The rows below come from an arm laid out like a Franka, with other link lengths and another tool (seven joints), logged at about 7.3 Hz.
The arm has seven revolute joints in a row. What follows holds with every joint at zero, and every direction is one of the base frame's. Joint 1 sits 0.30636 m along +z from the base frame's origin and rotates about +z. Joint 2 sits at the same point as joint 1 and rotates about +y. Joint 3 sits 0.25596 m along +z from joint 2 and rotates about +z. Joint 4 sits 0.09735 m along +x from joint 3 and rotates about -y. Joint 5 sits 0.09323 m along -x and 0.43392 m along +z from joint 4 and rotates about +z. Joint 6 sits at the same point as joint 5 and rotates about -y. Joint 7 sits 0.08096 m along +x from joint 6 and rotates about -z. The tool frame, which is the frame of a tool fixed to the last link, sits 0.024 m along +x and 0.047 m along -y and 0.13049 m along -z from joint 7; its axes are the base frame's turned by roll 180, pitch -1.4 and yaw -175.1 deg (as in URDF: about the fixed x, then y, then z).
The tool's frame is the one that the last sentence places.
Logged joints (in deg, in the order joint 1, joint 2, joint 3, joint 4, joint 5, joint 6, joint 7), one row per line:
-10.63, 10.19, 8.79, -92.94, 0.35, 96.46, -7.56
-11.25, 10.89, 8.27, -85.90, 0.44, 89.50, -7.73
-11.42, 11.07, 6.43, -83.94, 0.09, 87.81, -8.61
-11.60, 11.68, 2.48, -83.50, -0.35, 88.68, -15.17
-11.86, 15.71, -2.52, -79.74, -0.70, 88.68, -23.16
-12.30, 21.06, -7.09, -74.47, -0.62, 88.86, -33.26
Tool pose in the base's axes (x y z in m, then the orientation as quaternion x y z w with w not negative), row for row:
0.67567, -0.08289, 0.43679, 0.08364, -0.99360, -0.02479, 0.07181
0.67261, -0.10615, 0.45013, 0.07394, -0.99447, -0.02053, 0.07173
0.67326, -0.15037, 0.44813, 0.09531, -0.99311, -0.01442, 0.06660
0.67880, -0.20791, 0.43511, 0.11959, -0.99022, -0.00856, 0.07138
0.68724, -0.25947, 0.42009, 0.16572, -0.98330, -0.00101, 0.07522
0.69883, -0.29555, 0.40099, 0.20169, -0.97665, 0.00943, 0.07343
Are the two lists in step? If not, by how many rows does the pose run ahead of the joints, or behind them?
The pose runs 1 row ahead of the joints: the pose in row i belongs to the joints in row i + 1.
